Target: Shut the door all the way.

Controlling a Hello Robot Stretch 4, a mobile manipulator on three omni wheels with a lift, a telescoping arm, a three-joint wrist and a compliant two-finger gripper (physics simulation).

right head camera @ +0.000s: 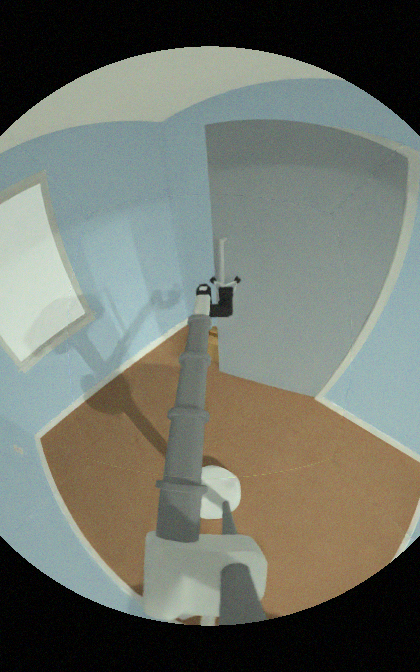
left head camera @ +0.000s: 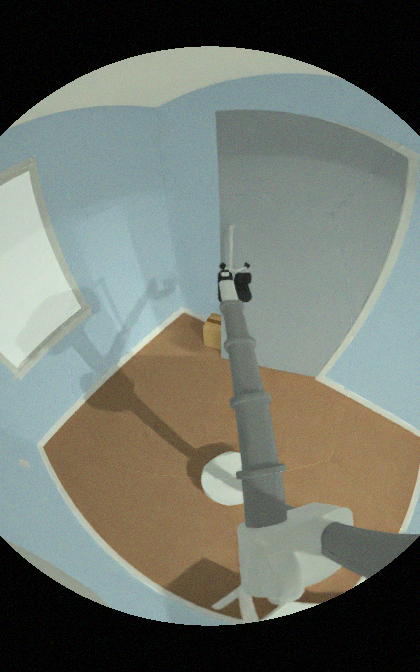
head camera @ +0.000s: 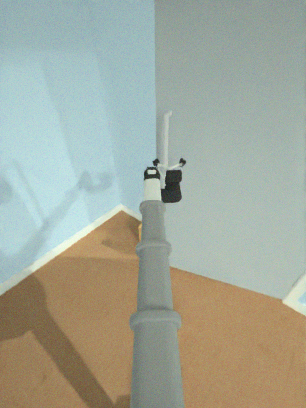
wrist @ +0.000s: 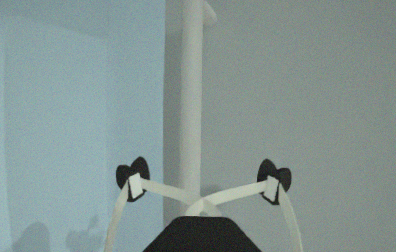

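The grey door stands ajar, with its free edge on the left and a tan box partly hidden behind its lower corner. A long white vertical bar handle is mounted near that edge. My gripper is open in front of the handle's lower part. In the wrist view the bar shows between the two spread fingertips, nearer the left one, and neither fingertip grips it. Whether the gripper body touches the bar or door, I cannot tell.
The tan box lies on the brown floor by the corner. Blue walls meet left of the door, and a white-framed panel is at far left. A white round base is below the arm.
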